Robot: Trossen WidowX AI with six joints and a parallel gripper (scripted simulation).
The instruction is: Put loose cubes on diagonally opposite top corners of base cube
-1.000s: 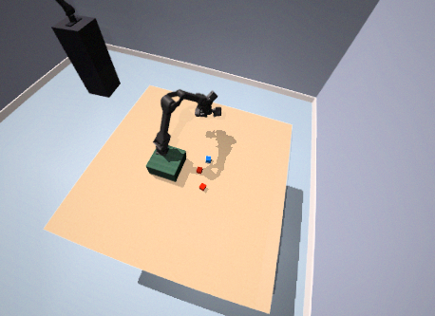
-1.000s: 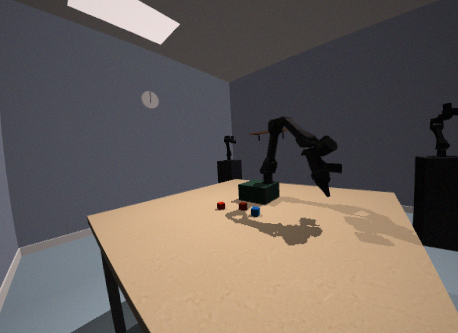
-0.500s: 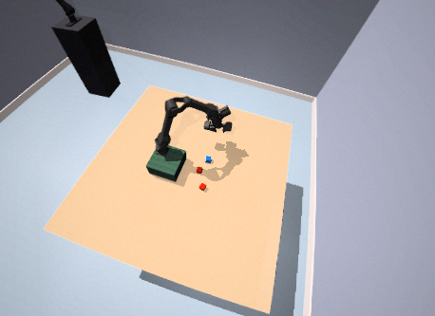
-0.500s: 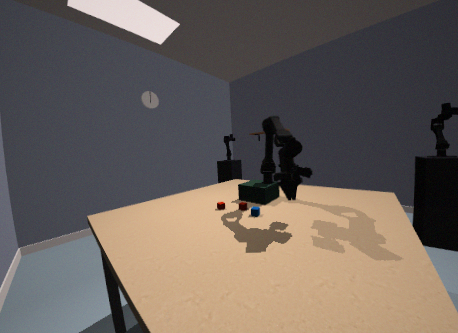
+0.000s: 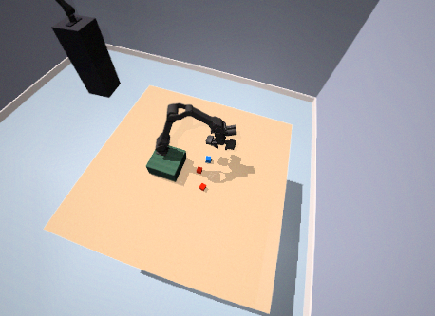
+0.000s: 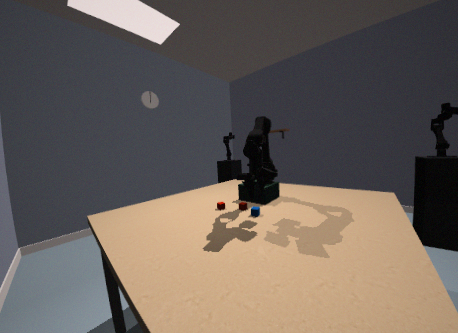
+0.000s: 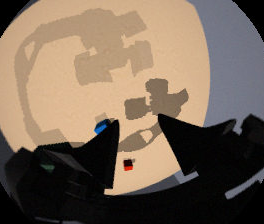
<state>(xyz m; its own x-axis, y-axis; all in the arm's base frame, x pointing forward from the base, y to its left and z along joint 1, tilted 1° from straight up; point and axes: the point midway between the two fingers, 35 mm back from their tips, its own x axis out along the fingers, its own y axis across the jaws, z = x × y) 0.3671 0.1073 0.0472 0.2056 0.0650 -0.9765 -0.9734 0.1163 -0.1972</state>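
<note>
The blue cube lies 90 mm below my gripper tip, 80 mm behind it and 50 mm to the right of it.
</note>
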